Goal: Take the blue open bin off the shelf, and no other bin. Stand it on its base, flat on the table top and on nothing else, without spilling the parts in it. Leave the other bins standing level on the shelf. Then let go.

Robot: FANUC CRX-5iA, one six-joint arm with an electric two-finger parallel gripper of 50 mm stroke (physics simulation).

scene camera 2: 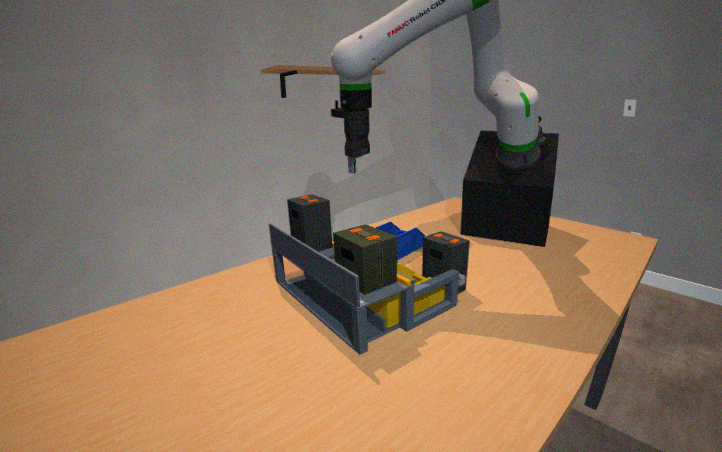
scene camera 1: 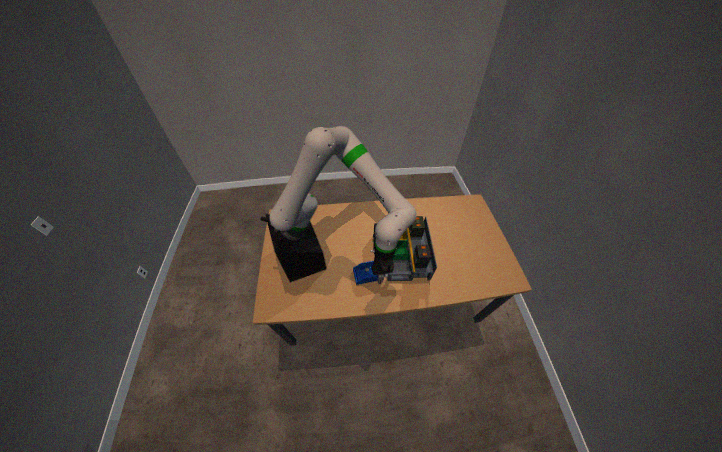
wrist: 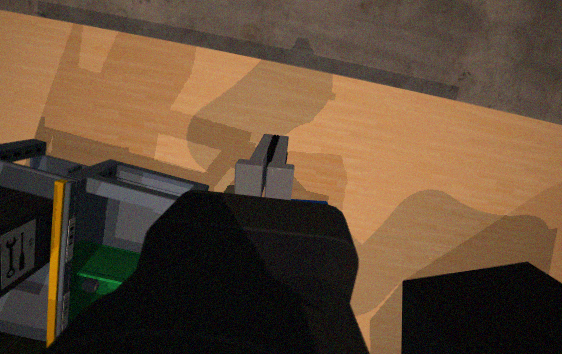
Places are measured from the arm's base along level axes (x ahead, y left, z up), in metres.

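Pixels of known places: gripper, fingertip midpoint: point(scene camera 2: 352, 172) point(scene camera 1: 379, 282) point(wrist: 274, 151); arm's base, origin of the base link: point(scene camera 2: 517, 154) point(scene camera 1: 291, 230).
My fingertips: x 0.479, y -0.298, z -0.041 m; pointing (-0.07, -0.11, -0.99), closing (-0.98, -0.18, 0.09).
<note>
For each thing: its top centre in the pictures, then the offset to it from my fingertips.
- blue open bin, middle of its top: point(scene camera 2: 396, 227) point(scene camera 1: 368, 269) dx -0.043, dy +0.160, dz -0.154 m
- green bin, middle of its top: point(wrist: 103, 308) point(scene camera 1: 401, 246) dx +0.168, dy +0.312, dz -0.148 m
- yellow bar, middle of its top: point(wrist: 51, 313) point(scene camera 1: 410, 244) dx +0.219, dy +0.307, dz -0.117 m
The blue open bin point(scene camera 1: 364, 272) point(scene camera 2: 409, 242) is off the shelf, on the table top beside the shelf's side nearer the robot base. A sliver of the bin point(wrist: 311, 202) shows behind the gripper body in the wrist view. Whether its base is fully flat, and the parts in it, I cannot make out. My gripper point(scene camera 1: 382, 278) point(scene camera 2: 352, 171) point(wrist: 274, 151) is shut and empty, above the table and clear of the bin. The grey shelf point(scene camera 1: 433, 261) point(scene camera 2: 360, 333) point(wrist: 25, 148) holds a green bin point(scene camera 1: 400, 250) point(wrist: 107, 265) and yellow bins point(scene camera 2: 393, 310), partly hidden.
Dark boxes with orange marks point(scene camera 2: 309, 223) point(scene camera 2: 364, 258) point(scene camera 2: 445, 254) stand on and beside the shelf. A yellow bar point(scene camera 1: 411, 255) point(wrist: 58, 260) runs across the shelf. The black base block point(scene camera 1: 301, 258) point(scene camera 2: 506, 210) point(wrist: 480, 310) stands beyond the bin. A wall board point(scene camera 2: 306, 69) hangs behind the arm.
</note>
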